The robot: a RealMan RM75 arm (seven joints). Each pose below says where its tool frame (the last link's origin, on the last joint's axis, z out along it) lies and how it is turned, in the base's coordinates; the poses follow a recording.
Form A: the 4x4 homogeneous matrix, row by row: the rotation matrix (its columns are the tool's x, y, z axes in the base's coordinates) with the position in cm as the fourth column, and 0 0 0 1 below. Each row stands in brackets.
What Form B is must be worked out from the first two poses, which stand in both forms.
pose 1, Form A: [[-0.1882, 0.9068, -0.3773, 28.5], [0.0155, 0.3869, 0.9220, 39.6], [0.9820, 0.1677, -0.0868, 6.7], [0, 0, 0, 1]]
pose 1, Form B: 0.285, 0.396, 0.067, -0.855, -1.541, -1.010
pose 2, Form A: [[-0.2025, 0.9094, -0.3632, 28.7], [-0.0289, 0.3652, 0.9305, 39.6], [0.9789, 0.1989, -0.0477, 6.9], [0, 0, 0, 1]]
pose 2, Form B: 0.287, 0.396, 0.069, -0.828, -1.518, -1.062
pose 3, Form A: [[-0.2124, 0.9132, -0.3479, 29.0], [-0.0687, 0.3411, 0.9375, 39.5], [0.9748, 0.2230, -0.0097, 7.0], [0, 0, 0, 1]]
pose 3, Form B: 0.290, 0.395, 0.070, -0.807, -1.493, -1.108
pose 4, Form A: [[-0.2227, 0.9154, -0.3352, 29.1], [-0.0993, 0.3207, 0.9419, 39.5], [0.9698, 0.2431, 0.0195, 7.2], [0, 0, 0, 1]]
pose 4, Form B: 0.291, 0.395, 0.072, -0.790, -1.474, -1.147
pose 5, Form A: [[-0.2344, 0.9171, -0.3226, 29.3], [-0.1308, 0.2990, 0.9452, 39.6], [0.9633, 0.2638, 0.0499, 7.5], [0, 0, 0, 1]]
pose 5, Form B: 0.293, 0.396, 0.075, -0.771, -1.455, -1.186
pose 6, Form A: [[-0.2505, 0.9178, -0.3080, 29.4], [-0.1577, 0.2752, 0.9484, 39.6], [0.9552, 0.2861, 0.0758, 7.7], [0, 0, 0, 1]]
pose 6, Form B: 0.294, 0.396, 0.077, -0.755, -1.441, -1.227
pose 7, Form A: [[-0.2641, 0.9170, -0.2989, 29.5], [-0.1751, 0.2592, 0.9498, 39.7], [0.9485, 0.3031, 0.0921, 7.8], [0, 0, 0, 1]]
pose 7, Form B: 0.295, 0.397, 0.078, -0.743, -1.433, -1.255
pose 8, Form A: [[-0.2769, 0.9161, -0.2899, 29.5], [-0.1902, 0.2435, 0.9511, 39.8], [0.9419, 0.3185, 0.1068, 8.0], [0, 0, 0, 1]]
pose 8, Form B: 0.295, 0.398, 0.080, -0.733, -1.426, -1.281
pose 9, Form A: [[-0.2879, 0.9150, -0.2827, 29.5], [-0.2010, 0.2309, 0.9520, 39.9], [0.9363, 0.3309, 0.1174, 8.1], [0, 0, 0, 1]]
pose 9, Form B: 0.295, 0.399, 0.081, -0.725, -1.422, -1.302
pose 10, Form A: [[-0.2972, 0.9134, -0.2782, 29.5], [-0.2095, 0.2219, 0.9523, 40.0], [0.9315, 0.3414, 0.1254, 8.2], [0, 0, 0, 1]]
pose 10, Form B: 0.295, 0.400, 0.082, -0.717, -1.420, -1.318
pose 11, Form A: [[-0.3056, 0.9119, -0.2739, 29.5], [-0.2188, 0.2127, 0.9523, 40.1], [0.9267, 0.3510, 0.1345, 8.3], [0, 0, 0, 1]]
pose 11, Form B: 0.295, 0.401, 0.083, -0.709, -1.416, -1.334
